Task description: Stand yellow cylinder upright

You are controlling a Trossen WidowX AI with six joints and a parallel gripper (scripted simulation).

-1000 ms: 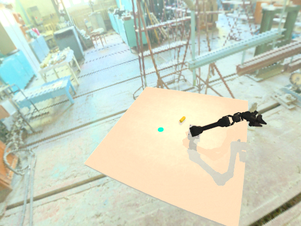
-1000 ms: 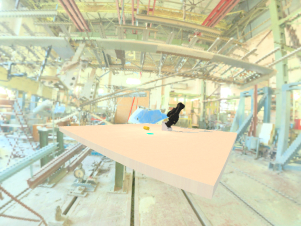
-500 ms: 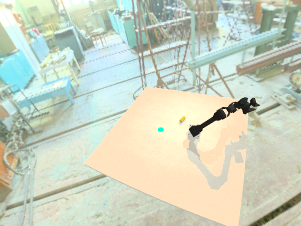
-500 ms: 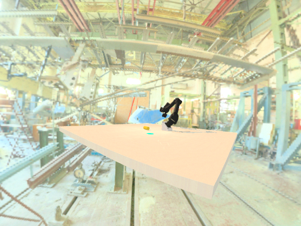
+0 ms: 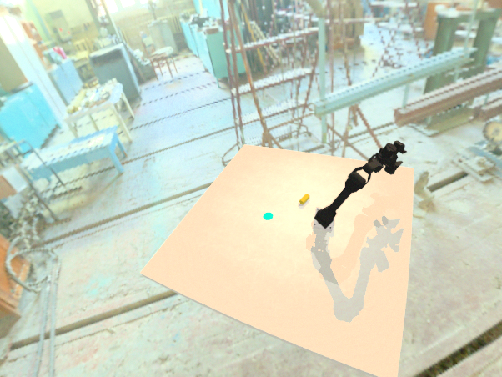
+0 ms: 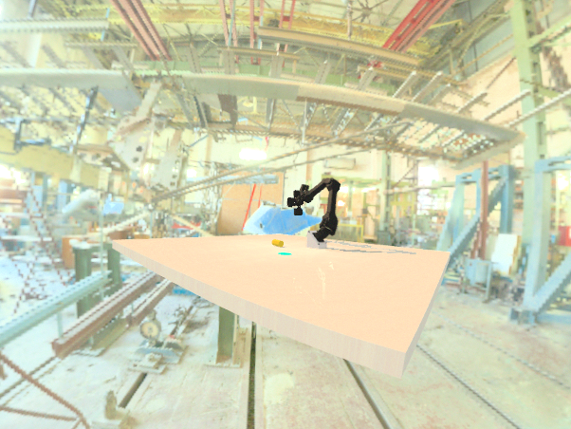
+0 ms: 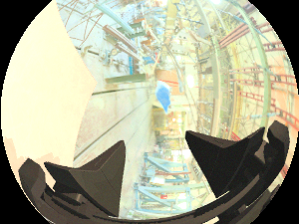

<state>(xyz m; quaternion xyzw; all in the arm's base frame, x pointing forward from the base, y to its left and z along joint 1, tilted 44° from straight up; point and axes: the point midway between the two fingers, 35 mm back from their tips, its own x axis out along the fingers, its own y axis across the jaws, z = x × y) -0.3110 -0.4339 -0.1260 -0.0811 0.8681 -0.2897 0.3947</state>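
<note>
Right now the yellow tall cylinder is 510 mm ahead of my gripper tip, 280 mm to the left of it and 220 mm below it. The rest, counted from my gripper tip: cyan circle 680 mm ahead, 460 mm to the left, 240 mm below.
</note>
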